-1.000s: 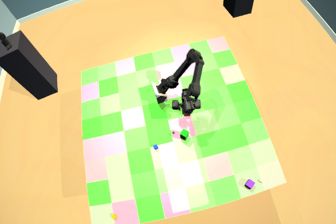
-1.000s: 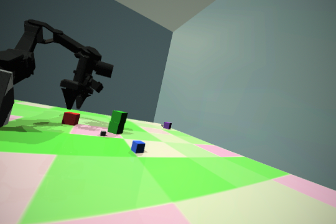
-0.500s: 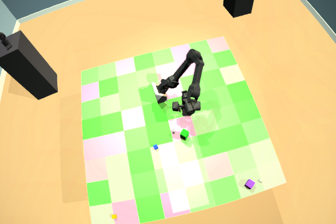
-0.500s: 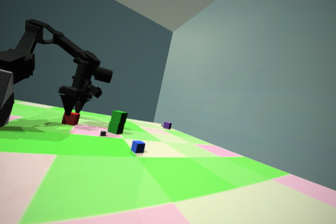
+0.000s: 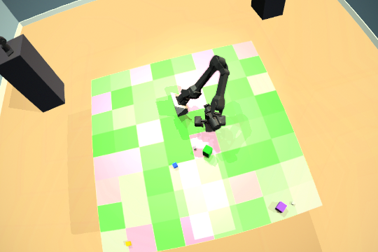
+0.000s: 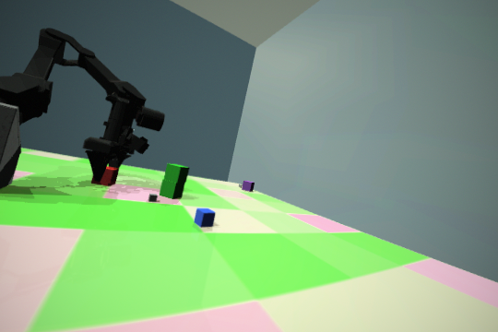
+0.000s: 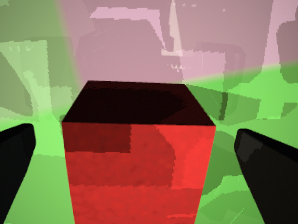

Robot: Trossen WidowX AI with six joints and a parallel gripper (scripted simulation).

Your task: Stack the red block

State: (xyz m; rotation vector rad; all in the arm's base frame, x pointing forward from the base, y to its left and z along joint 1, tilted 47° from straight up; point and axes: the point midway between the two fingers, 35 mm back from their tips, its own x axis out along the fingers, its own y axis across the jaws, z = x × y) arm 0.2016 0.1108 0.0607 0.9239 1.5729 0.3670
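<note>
My gripper tip is 9 cm short of the small dark cube and 14 cm to the left of it. Also, from my gripper tip: purple cube 62 cm ahead, 19 cm to the left, 1 cm above; red block 1 cm above; blue cube 16 cm ahead, 28 cm to the right.
</note>
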